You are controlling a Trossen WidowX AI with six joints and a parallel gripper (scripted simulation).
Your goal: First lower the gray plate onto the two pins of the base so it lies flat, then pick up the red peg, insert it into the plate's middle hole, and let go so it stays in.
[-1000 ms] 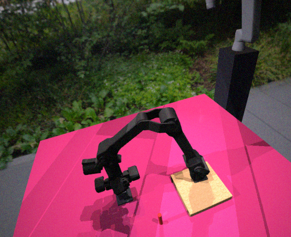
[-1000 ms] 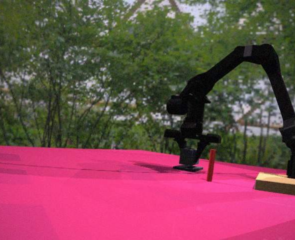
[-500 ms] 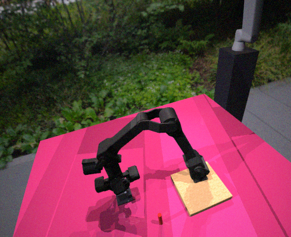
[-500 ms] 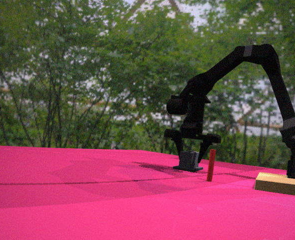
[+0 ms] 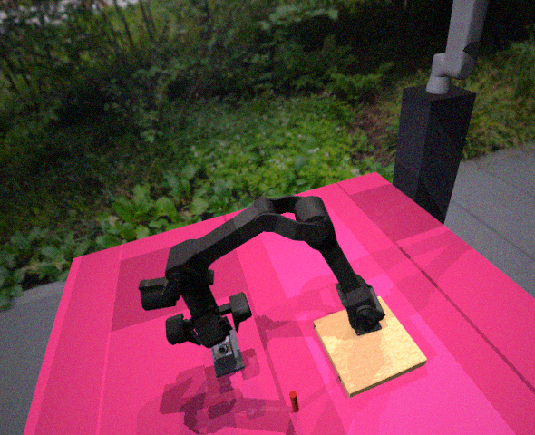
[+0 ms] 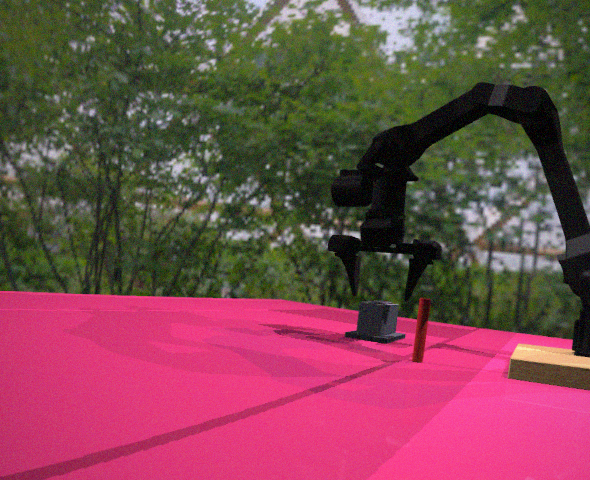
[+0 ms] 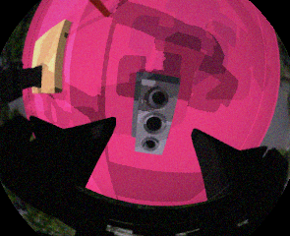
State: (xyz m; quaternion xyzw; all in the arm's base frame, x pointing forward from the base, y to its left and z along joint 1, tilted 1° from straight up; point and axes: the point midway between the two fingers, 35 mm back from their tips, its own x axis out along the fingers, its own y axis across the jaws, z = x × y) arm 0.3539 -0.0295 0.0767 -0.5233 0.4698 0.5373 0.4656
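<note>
My gripper tip is now 20 mm above the gray plate. Also, from my gripper tip: red peg (140 mm behind, 170 mm to the left, 30 mm below); then base (60 mm below).
</note>
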